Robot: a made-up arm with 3 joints. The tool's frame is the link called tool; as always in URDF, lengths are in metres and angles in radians.
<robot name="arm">
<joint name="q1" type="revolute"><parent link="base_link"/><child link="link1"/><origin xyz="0.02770 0.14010 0.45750" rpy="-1.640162 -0.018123 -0.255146"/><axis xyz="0 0 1"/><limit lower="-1.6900" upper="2.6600"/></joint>
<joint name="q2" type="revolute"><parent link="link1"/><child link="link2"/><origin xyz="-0.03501 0.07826 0.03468" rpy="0.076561 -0.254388 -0.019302"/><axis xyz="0 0 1"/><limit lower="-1.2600" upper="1.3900"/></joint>
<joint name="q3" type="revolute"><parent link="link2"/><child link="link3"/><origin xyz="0.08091 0.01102 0.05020" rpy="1.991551 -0.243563 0.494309"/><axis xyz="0 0 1"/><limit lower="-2.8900" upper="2.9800"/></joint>
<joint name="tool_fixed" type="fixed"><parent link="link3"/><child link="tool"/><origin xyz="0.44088 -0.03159 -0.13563" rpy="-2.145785 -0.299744 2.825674"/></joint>
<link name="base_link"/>
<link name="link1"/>
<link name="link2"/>
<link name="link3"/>
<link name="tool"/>
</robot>
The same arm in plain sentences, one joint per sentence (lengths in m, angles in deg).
The arm has three revolute joints in a row. What follows holds with every joint at zero, and every direction is one of the base frame's. The first joint sits 0.0277 m along +x and 0.1401 m along +y and 0.4575 m along +z from the base frame's origin and turns about the direction (0.252995, 0.964982, -0.069299), from -96.83 to 152.41 deg. The second joint sits 0.0251 m along -x and 0.0367 m along +y and 0.0811 m along -z from the first joint and turns about +y, from -72.19 to 79.64 deg. The third joint sits 0.0811 m along +x and 0.0502 m along +y and 0.0095 m along -z from the second joint and turns about the direction (0.505492, -0.396394, 0.766388), from -165.58 to 170.74 deg. The tool frame, which is the frame that the pose is given for, sits 0.3121 m along +x and 0.1321 m along +y and 0.3145 m along -z from the third joint; its axes are the base frame's turned by roll -151.14, pitch -50.13 and yaw -173.45 deg (as in URDF: about the fixed x, then y, then z).
